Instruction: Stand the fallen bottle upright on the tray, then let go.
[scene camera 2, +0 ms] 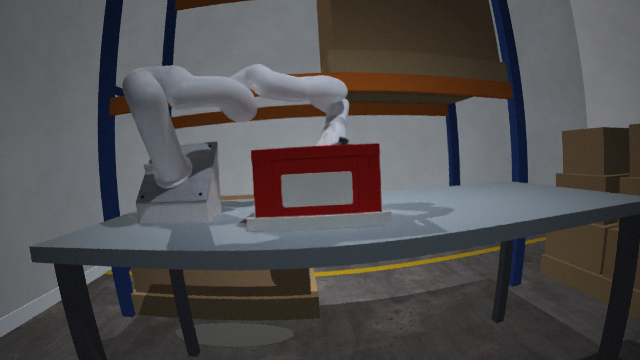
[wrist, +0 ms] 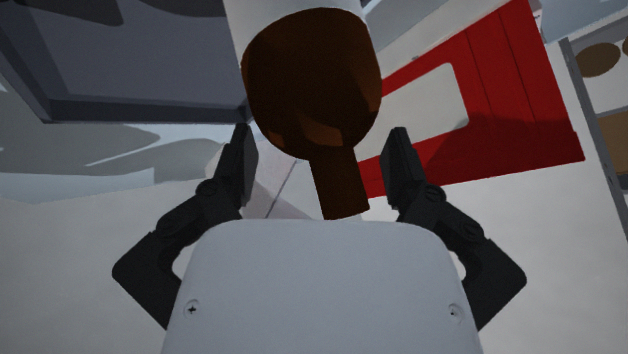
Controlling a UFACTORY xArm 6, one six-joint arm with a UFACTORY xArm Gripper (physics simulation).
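Frame: origin at the arm's base, x ahead, y left, z up, level; centimetres.
Where they show: gripper, fingertip midpoint: (wrist: pixel 320 141); arm's base, link origin: (scene camera 2: pixel 173 172) (wrist: pixel 257 203).
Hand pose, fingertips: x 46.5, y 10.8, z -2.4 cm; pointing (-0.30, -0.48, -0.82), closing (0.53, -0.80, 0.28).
Things, the pixels of their top centre, and the offset from my fingertips. "spot": a spot on its surface instead. Level surfaces: height alone.
- brown bottle, top centre: (wrist: pixel 346 213) dy +0.8, dx +1.6, dz +4.7 cm
- dark blue-grey tray, surface spot: (wrist: pixel 150 111) spot: dy +8.5, dx -16.7, dz -10.0 cm
- red box, top centre: (wrist: pixel 435 179) (scene camera 2: pixel 315 147) dy -25.2, dx -5.9, dz +6.2 cm
- white base, surface spot: (scene camera 2: pixel 320 221) spot: dy -35.5, dx -7.1, dz -9.5 cm
- table, surface height: dz -11.3 cm
The brown bottle (wrist: pixel 312 85) with a white label band shows in the wrist view, its neck pointing toward my gripper's palm. My gripper (wrist: pixel 320 141) (scene camera 2: pixel 343 141) is open; its black fingers stand on either side of the bottle's neck and lower shoulder, with gaps on both sides. The bottle's far end is cut off by the top of the wrist view. The dark blue-grey tray (wrist: pixel 150 111) lies at the upper left there, beside the bottle. In the scene view the bottle and the tray do not show, and most of my gripper is hidden behind the red box.
The red box (scene camera 2: pixel 367 182) (wrist: pixel 510 70) with a pale panel stands on a white base (scene camera 2: pixel 320 221) at the table's near side. It lies to the bottle's right in the wrist view. The table (scene camera 2: pixel 500 210) bears the arm's base (scene camera 2: pixel 175 210) at left. Shelving stands behind.
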